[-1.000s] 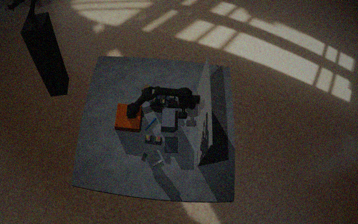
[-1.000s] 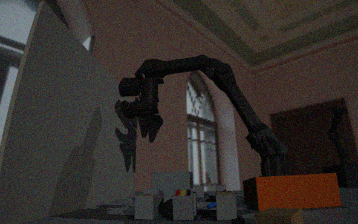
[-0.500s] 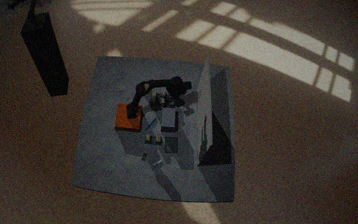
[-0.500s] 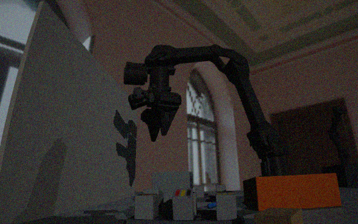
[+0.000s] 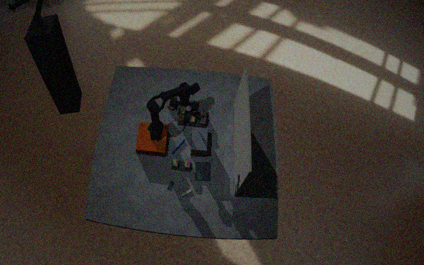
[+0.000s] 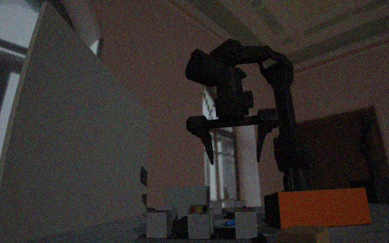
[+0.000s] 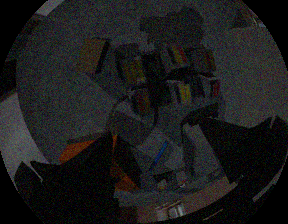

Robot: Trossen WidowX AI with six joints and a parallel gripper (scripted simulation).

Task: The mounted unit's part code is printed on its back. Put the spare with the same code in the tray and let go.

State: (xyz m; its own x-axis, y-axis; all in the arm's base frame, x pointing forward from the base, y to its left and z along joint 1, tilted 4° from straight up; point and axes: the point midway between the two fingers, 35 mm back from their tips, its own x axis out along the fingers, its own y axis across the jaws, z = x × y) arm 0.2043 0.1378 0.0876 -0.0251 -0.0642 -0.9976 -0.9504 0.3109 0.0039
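Now: the spare block 10 mm behind my gripper tip and 100 mm below it. From my gripper tip the other things lie so: tan block 60 mm behind, 130 mm to the left, 120 mm below; tall grey panel 330 mm ahead, 240 mm to the right, 90 mm above; mounted unit 90 mm ahead, 180 mm to the right, 90 mm below.
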